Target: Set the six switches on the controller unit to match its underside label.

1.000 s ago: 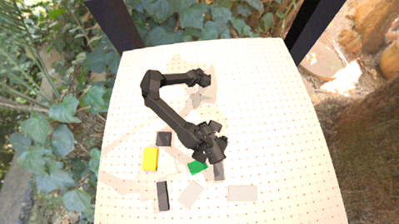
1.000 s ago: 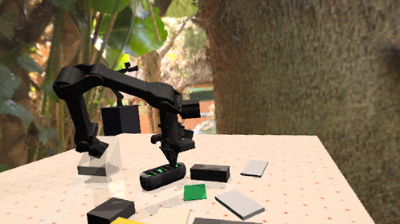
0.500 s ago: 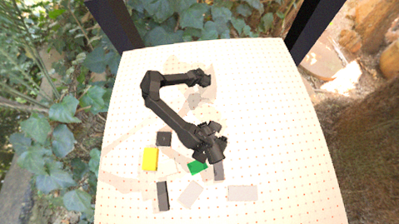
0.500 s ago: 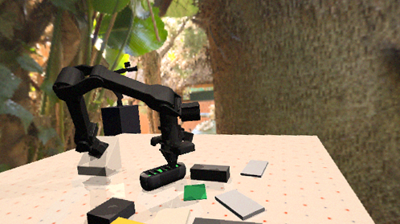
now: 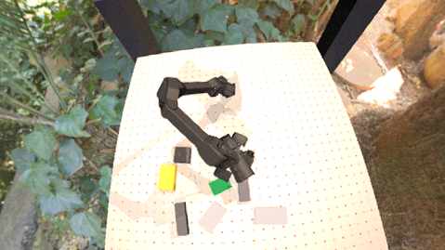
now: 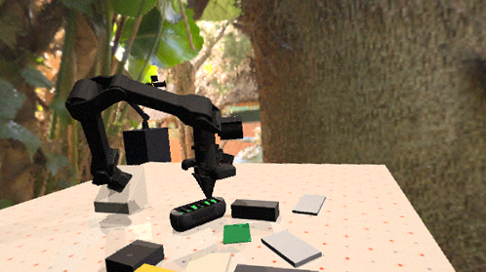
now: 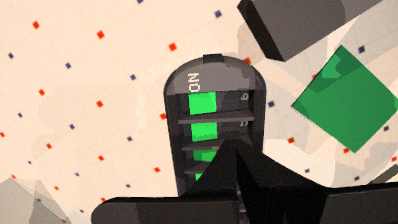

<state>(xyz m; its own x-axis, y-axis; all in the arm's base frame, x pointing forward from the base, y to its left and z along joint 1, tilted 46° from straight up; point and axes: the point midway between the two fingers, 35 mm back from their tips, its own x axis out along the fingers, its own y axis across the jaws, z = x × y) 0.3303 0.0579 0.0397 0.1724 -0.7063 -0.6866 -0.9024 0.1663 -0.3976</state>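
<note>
Right now the green tile is 11 cm ahead of my gripper tip, 6 cm below it and 5 cm to the right of it. Round my gripper tip: yellow block 29 cm to the right, 9 cm ahead, 4 cm below; then dark block 11 cm ahead, 6 cm to the left, 4 cm below; then cream tile 19 cm to the right, 12 cm ahead, 6 cm below.
</note>
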